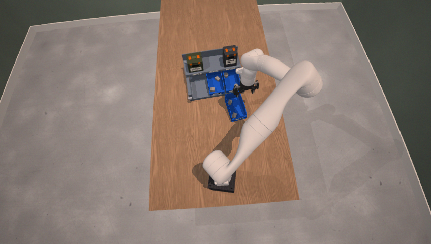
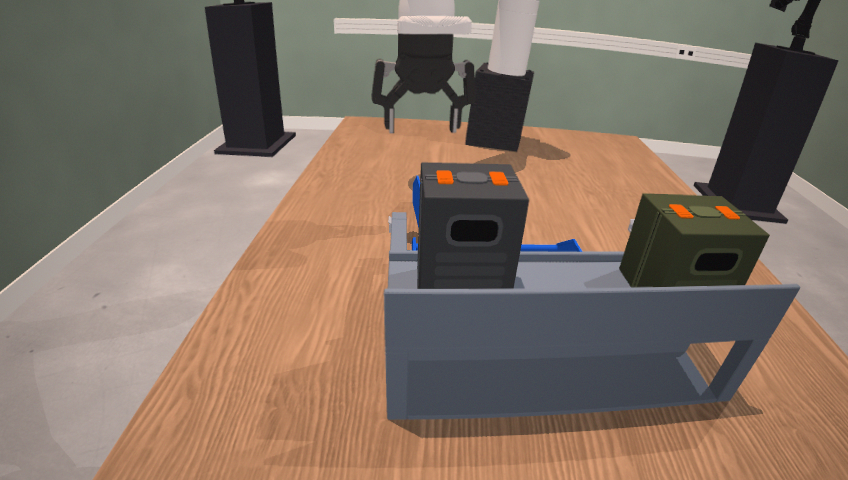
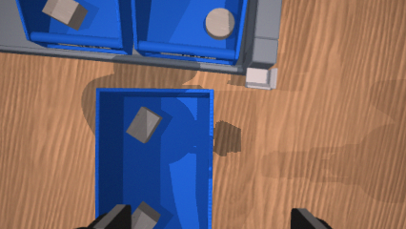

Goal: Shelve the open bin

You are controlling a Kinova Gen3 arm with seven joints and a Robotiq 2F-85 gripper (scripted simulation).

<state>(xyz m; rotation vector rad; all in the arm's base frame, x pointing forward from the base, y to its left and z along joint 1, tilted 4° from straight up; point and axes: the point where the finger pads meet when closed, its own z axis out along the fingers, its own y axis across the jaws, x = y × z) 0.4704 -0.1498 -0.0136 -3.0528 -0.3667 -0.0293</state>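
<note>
My hand is 30 mm short of the grey part, 80 mm to the right of it and 160 mm above it. The rest, counted from my hand: grey shelf (210 mm ahead, 180 mm to the left, 100 mm below).
</note>
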